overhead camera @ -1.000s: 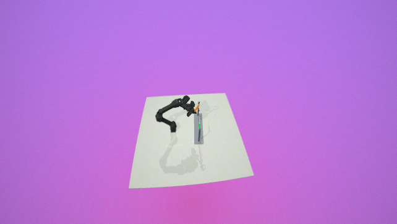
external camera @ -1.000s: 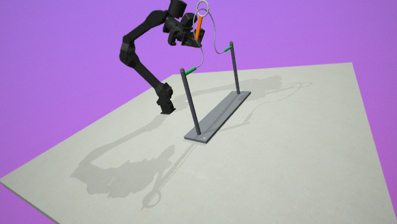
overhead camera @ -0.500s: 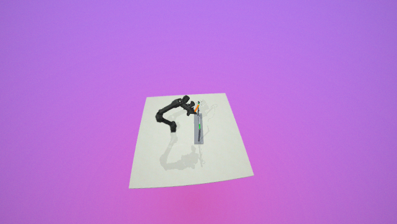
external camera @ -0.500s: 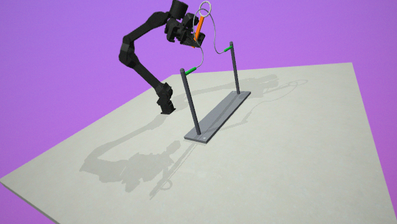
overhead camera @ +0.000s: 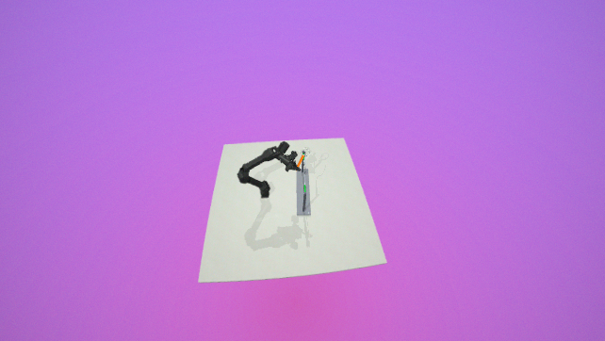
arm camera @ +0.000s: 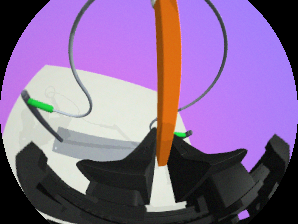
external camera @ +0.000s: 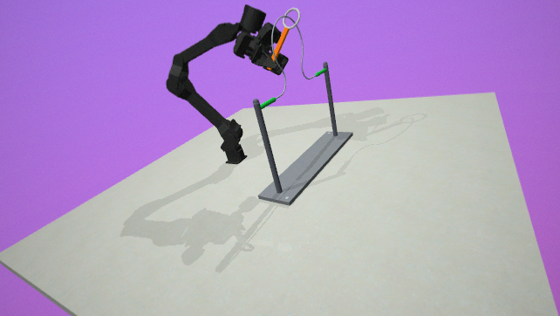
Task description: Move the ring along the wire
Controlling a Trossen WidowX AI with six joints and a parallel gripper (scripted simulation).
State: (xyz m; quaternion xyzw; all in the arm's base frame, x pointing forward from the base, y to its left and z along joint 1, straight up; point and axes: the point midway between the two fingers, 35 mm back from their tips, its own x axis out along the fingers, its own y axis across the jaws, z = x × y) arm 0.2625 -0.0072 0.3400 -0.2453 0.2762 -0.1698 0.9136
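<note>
My gripper tip is 20 mm short of the ring with orange handle, 50 mm to the right of it and 80 mm below it.
</note>
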